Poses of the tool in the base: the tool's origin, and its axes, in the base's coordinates. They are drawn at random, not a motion.
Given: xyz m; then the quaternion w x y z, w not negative.
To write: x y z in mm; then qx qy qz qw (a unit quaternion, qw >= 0). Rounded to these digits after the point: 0 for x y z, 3 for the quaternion.
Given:
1: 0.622 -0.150 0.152 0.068 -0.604 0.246 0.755
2: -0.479 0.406 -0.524 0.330 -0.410 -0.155 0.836
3: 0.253 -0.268 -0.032 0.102 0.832 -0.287 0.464
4: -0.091 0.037 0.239 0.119 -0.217 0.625 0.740
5: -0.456 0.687 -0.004 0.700 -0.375 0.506 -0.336
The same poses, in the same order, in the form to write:
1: 622 -150 152 -0.604 0.246 0.755 0.068
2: -479 406 -524 -0.410 -0.155 0.836 0.330
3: 253 -268 -32 0.832 -0.287 0.464 0.102
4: -91 37 239 -0.217 0.625 0.740 0.119
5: -456 687 -4 -0.375 0.506 -0.336 0.700
